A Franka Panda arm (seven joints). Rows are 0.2 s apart.
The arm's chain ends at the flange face. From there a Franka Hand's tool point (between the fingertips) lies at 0.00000 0.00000 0.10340 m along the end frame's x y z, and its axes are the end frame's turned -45 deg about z.
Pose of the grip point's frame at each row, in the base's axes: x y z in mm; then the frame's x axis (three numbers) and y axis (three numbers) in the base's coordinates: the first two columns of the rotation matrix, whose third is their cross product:
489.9 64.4 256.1 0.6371 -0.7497 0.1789 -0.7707 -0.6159 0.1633
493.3 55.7 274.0 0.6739 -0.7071 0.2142 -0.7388 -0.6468 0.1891
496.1 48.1 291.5 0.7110 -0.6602 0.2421 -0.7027 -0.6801 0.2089
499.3 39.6 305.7 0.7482 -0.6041 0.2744 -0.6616 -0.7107 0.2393
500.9 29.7 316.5 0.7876 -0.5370 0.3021 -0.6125 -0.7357 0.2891
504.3 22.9 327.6 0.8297 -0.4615 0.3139 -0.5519 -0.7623 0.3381
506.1 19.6 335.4 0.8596 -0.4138 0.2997 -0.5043 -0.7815 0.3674
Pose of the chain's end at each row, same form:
491.2 89.4 356.4 -0.0945 -0.9656 0.2420 -0.9955 0.0946 -0.0110
492.8 85.2 373.1 -0.0459 -0.9574 0.2852 -0.9989 0.0426 -0.0177
493.3 81.0 389.5 0.0059 -0.9477 0.3189 -0.9996 -0.0141 -0.0235
494.1 76.9 402.0 0.0612 -0.9297 0.3632 -0.9969 -0.0754 -0.0248
494.0 72.4 410.4 0.1238 -0.8999 0.4180 -0.9900 -0.1405 -0.0092
495.7 69.8 419.3 0.1964 -0.8654 0.4610 -0.9769 -0.2127 0.0171
497.6 67.9 426.4 0.2512 -0.8452 0.4717 -0.9644 -0.2600 0.0479

